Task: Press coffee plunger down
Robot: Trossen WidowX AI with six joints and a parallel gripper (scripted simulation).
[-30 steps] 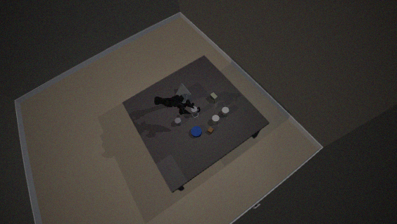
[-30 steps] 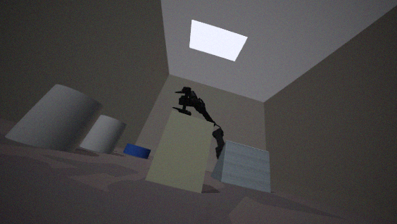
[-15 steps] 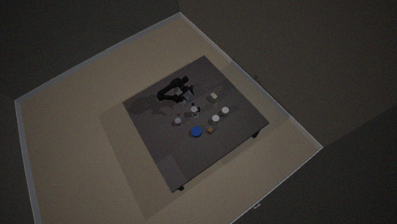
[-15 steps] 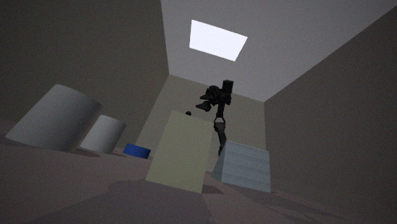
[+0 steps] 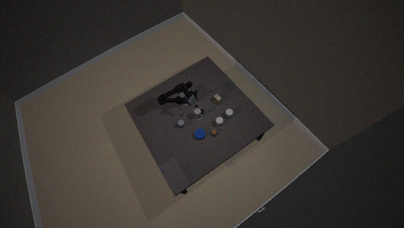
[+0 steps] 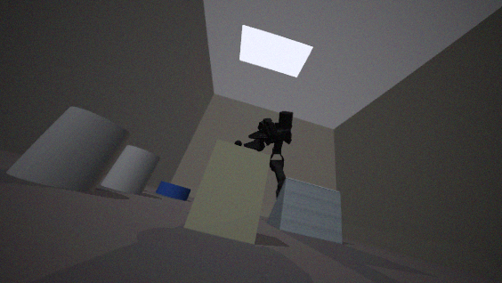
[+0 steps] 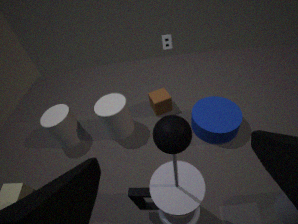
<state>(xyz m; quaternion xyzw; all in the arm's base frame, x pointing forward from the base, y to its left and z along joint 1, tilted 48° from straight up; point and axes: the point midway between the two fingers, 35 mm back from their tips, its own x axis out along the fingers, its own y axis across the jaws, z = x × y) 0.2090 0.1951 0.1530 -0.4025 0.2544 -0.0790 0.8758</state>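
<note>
The coffee press is 150 mm below my gripper tip, 30 mm ahead of it and 20 mm to the left of it.
</note>
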